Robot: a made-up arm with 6 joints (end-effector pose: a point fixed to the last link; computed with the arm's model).
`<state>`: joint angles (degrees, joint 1 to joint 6).
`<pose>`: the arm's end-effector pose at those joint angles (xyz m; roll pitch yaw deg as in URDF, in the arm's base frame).
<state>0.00 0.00 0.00 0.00 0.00 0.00</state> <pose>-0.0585 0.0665 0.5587 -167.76 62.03 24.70</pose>
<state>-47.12 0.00 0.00 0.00 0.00 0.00</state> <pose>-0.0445 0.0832 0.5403 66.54 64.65 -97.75</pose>
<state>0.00 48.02 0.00 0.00 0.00 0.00</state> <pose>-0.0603 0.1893 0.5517 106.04 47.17 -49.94</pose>
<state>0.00 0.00 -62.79 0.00 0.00 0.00</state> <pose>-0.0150 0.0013 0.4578 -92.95 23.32 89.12</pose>
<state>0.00 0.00 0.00 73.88 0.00 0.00</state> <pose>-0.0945 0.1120 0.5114 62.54 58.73 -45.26</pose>
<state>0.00 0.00 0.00 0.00 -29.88 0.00</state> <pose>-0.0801 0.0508 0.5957 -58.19 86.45 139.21</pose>
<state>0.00 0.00 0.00 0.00 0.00 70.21</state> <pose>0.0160 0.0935 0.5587 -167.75 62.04 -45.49</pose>
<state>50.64 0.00 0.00 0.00 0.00 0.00</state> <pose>-0.0770 0.0426 0.5541 -147.28 13.62 40.88</pose>
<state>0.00 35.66 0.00 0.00 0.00 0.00</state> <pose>-0.0598 0.1589 0.5634 120.04 56.01 -39.03</pose>
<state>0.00 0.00 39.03 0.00 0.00 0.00</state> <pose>-0.0952 0.1398 0.5609 134.88 42.00 -26.56</pose>
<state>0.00 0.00 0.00 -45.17 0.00 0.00</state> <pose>-0.0665 0.0194 0.5578 -123.81 41.28 29.34</pose>
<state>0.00 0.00 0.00 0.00 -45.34 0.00</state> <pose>-0.0830 0.0450 0.6186 -8.15 72.78 -168.22</pose>
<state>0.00 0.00 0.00 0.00 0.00 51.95</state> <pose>-0.0058 0.0958 0.5587 -167.75 62.04 -27.24</pose>
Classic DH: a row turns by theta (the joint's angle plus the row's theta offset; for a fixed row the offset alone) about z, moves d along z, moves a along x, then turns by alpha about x. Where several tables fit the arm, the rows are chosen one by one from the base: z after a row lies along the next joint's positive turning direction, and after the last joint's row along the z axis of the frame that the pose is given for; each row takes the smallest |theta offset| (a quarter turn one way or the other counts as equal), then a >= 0, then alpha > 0; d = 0 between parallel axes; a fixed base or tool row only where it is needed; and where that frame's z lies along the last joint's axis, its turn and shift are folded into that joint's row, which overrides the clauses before.
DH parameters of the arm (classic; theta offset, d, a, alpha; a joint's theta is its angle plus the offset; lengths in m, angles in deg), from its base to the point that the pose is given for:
base (fixed): 51.98 0.5282 0.0061 87.54
joint 1: 86.07 -0.1984 -0.1017 -141.07
joint 2: -18.53 -0.0888 0.0286 26.29
joint 3: -46.62 0.0244 0.0733 -57.26
joint 4: 59.12 0.0501 0.1499 119.06
joint 5: -47.87 0.0349 -0.019 79.11
joint 6: -80.16 0.0326 0.0495 62.73
tool (fixed): 83.58 0.0539 0 0

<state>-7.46 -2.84 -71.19 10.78 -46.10 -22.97</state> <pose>-0.0076 -0.0906 0.4485 -99.13 11.00 148.01</pose>
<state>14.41 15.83 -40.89 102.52 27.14 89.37</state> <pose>-0.0914 0.2171 0.4634 -177.03 38.21 7.87</pose>
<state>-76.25 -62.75 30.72 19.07 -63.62 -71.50</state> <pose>-0.0039 0.0003 0.6846 -43.04 -8.78 178.30</pose>
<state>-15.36 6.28 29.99 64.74 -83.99 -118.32</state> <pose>-0.0107 0.2636 0.5480 -14.72 -46.18 175.23</pose>
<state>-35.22 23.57 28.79 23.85 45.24 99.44</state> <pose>0.0174 0.2289 0.3992 168.12 1.47 -39.19</pose>
